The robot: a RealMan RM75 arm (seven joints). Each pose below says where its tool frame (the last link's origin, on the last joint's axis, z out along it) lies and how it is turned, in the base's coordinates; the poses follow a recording.
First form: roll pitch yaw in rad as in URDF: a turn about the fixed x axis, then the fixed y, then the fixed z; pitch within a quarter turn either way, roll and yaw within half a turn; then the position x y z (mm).
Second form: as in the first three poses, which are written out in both.
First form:
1: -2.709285 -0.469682 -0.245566 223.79 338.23 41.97
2: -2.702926 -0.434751 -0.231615 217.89 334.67 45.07
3: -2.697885 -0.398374 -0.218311 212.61 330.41 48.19
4: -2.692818 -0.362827 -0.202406 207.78 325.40 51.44
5: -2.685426 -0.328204 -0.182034 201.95 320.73 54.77
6: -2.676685 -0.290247 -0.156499 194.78 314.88 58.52
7: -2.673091 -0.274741 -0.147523 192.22 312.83 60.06
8: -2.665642 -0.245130 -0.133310 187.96 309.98 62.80
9: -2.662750 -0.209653 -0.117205 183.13 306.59 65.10
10: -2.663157 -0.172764 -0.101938 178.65 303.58 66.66
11: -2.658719 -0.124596 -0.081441 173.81 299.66 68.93
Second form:
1:
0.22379 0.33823 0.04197
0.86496 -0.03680 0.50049
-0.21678 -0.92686 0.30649
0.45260 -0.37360 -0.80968

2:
0.21789 0.33467 0.04507
0.88276 -0.03370 0.46862
-0.20820 -0.92221 0.32586
0.42118 -0.38522 -0.82110

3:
0.21261 0.33041 0.04819
0.89982 -0.03303 0.43502
-0.19962 -0.91780 0.34322
0.38792 -0.39567 -0.83244

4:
0.20778 0.32540 0.05144
0.91581 -0.03028 0.40046
-0.18794 -0.91354 0.36072
0.35492 -0.40562 -0.84232

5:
0.20195 0.32073 0.05477
0.93098 -0.02287 0.36435
-0.17137 -0.90862 0.38084
0.32234 -0.41700 -0.84983

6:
0.19478 0.31488 0.05852
0.94646 -0.01258 0.32257
-0.14934 -0.90294 0.40299
0.28619 -0.42959 -0.85648

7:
0.19222 0.31283 0.06006
0.95204 -0.00998 0.30581
-0.14148 -0.90056 0.41106
0.27130 -0.43461 -0.85878

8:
0.18796 0.30998 0.06280
0.96150 -0.00794 0.27470
-0.12894 -0.89575 0.42545
0.24268 -0.44449 -0.86229

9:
0.18313 0.30659 0.06510
0.97139 -0.00855 0.23732
-0.11438 -0.89265 0.43599
0.20812 -0.45066 -0.86809

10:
0.17865 0.30358 0.06666
0.98000 -0.01160 0.19866
-0.10025 -0.89116 0.44247
0.17191 -0.45354 -0.87450

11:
0.17381 0.29966 0.06893
0.98896 -0.01454 0.14747
-0.08072 -0.88742 0.45383
0.12427 -0.46073 -0.87880

